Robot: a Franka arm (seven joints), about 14 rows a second.
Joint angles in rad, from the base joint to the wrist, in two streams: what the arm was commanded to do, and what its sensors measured. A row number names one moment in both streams.
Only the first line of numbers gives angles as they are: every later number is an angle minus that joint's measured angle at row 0.
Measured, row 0: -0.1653, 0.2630, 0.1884, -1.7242, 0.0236, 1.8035, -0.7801
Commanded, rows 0 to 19: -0.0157, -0.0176, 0.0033, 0.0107, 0.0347, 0.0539, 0.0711; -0.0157, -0.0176, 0.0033, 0.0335, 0.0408, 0.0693, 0.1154; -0.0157, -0.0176, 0.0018, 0.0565, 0.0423, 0.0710, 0.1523; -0.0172, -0.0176, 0.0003, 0.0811, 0.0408, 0.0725, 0.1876; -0.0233, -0.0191, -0.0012, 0.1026, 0.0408, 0.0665, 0.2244; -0.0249, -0.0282, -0.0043, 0.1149, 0.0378, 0.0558, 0.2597; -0.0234, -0.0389, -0.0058, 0.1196, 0.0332, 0.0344, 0.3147; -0.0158, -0.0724, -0.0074, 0.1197, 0.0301, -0.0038, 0.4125; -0.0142, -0.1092, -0.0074, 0.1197, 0.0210, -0.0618, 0.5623; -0.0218, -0.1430, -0.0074, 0.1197, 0.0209, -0.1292, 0.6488; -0.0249, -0.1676, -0.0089, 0.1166, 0.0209, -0.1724, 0.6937; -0.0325, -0.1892, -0.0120, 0.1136, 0.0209, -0.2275, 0.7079; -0.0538, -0.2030, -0.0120, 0.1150, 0.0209, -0.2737, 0.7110; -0.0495, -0.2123, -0.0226, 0.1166, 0.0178, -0.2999, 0.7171; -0.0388, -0.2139, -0.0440, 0.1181, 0.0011, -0.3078, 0.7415; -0.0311, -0.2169, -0.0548, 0.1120, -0.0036, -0.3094, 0.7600; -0.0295, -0.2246, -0.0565, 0.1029, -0.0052, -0.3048, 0.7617; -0.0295, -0.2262, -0.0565, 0.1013, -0.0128, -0.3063, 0.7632; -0.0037, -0.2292, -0.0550, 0.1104, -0.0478, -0.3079, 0.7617; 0.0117, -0.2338, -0.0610, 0.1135, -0.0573, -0.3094, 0.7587
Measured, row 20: -0.0233, -0.2091, -0.0564, 0.1207, -0.0222, -0.2975, 0.7422
